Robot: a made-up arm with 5 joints.
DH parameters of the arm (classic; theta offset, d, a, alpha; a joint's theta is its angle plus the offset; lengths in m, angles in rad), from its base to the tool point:
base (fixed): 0 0.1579 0 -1.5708
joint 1: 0 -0.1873 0.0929 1.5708
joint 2: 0 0.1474 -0.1 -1.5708
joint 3: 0 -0.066 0.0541 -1.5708
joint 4: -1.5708 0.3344 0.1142 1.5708
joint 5: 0 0.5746 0.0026 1.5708
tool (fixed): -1.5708 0.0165 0 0
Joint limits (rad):
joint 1: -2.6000..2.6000
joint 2: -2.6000..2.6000
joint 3: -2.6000..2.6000
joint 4: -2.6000..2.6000
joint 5: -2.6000..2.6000
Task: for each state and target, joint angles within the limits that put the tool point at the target. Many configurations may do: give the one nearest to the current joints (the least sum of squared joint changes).
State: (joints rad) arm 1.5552 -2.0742 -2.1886 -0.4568 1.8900
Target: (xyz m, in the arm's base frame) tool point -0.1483 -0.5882 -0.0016
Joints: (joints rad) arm 0.8421 -1.9649 -1.9263 0.0402 1.7665
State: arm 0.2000 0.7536 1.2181 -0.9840 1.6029
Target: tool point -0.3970 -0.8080 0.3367
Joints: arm -0.3061 0.3465 0.9783 -0.9154 1.6338
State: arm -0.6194 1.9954 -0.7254 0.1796 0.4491
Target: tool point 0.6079 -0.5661 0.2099
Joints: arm -0.4707 2.2586 -0.1093 -0.3122 0.4610
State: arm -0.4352 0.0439 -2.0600 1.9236 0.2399
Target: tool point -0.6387 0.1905 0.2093
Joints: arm -1.1668 0.2883 -2.4895 1.8734 0.2349
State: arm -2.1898 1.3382 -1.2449 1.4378 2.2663
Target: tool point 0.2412 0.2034 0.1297
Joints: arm -2.3227 1.0640 -1.4269 0.7984 2.2682
